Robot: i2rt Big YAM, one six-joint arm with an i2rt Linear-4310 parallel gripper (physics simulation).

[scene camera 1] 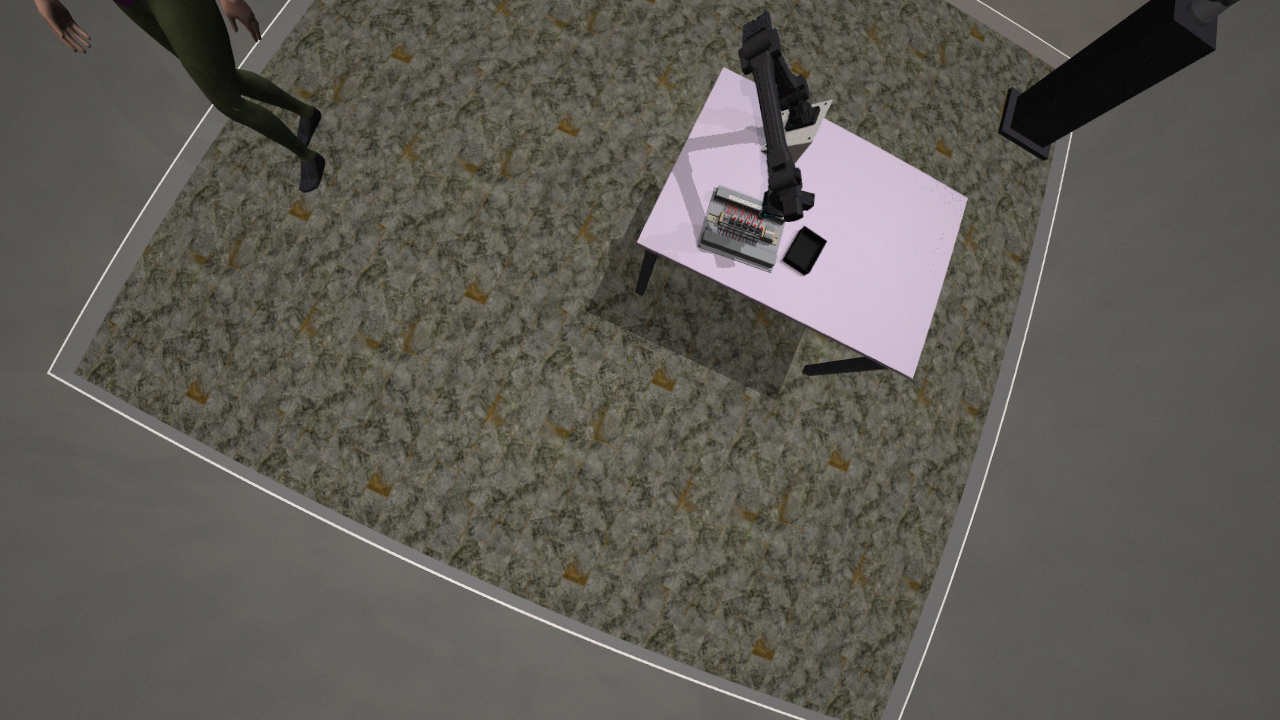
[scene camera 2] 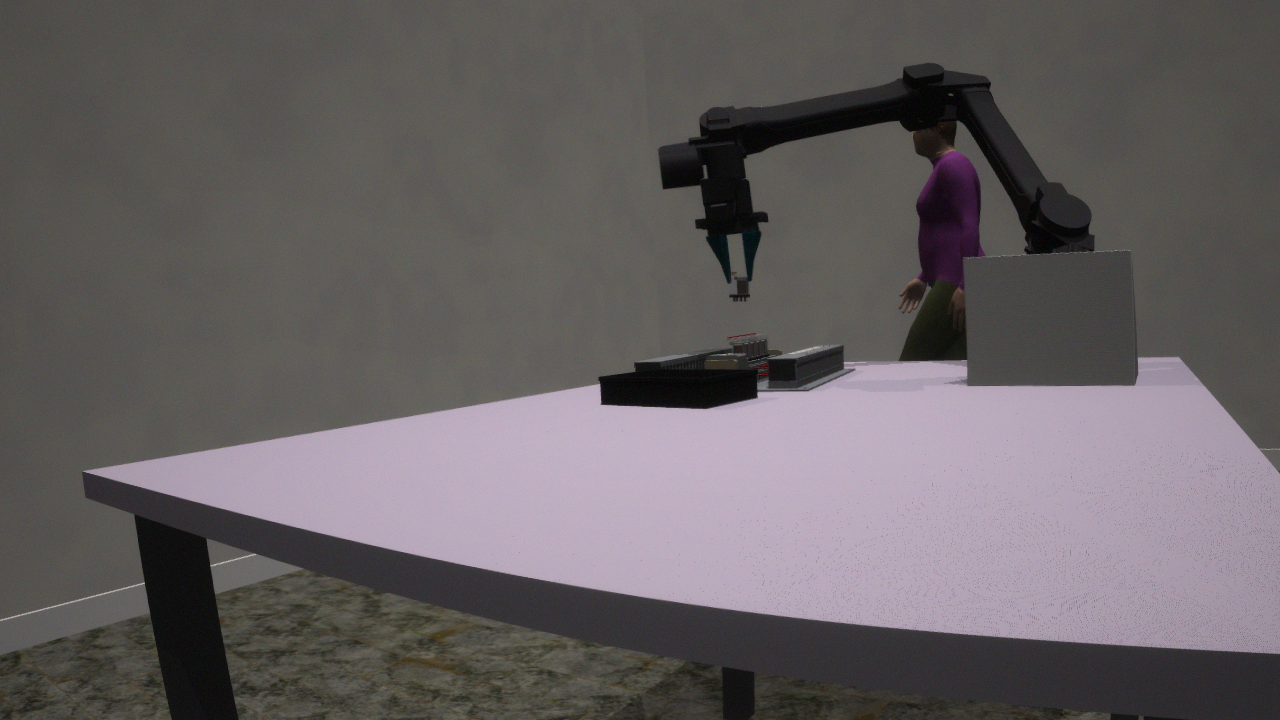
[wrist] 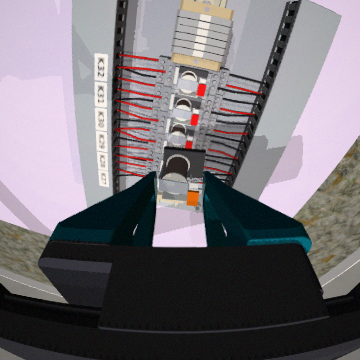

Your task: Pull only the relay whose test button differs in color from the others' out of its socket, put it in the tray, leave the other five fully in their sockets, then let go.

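Places are measured from the arm's base along level axes (x ahead, y left, z up), in centimetres.
Where they show: gripper, fingertip midpoint: point(scene camera 1: 763, 212) point(scene camera 2: 739, 282) point(wrist: 179, 179); arm's base at its link origin: point(scene camera 1: 802, 120) point(scene camera 2: 1068, 304).
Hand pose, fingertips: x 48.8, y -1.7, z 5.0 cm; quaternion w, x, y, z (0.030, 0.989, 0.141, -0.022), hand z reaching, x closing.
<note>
Each offset is from my fingertips to the top centre of the thing. "spot": to the spot under its first point. Level surfaces: height alone.
My gripper point(scene camera 2: 738, 281) point(wrist: 179, 179) is shut on a relay {dx +0.1, dy +0.0, dz +1.6 cm} point(scene camera 2: 742, 288) point(wrist: 177, 169) with an orange test button. The relay hangs upright, pins down, well above the table, apart from the socket panel point(scene camera 1: 738, 248) point(scene camera 2: 810, 365) point(wrist: 90, 150). In the wrist view, three relays {dx -0.4, dy +3.4, dz -8.0 cm} point(wrist: 189, 82) {dx -0.1, dy +0.6, dz -8.0 cm} point(wrist: 183, 111) {dx +0.2, dy -2.1, dz -8.0 cm} point(wrist: 178, 135) with red buttons sit in the socket row; the held relay and fingers hide the near end of the row. The black tray {dx -2.4, dy +24.2, dz -11.4 cm} point(scene camera 1: 805, 250) point(scene camera 2: 662, 392) stands beside the panel, and the held relay is not over it. The tray does not show in the wrist view.
Red and black wires run from the sockets to slotted ducts {spot: dx +6.8, dy +10.2, dz -12.5 cm} point(wrist: 284, 37) on both sides. A grey terminal block {dx -0.9, dy +7.8, dz -10.3 cm} point(wrist: 202, 35) stands at the row's far end. The arm's light base block point(scene camera 2: 1049, 317) stands on the pink table {dz -14.9 cm} point(scene camera 1: 881, 241) point(scene camera 2: 626, 501). A person point(scene camera 2: 950, 205) is beyond the table.
</note>
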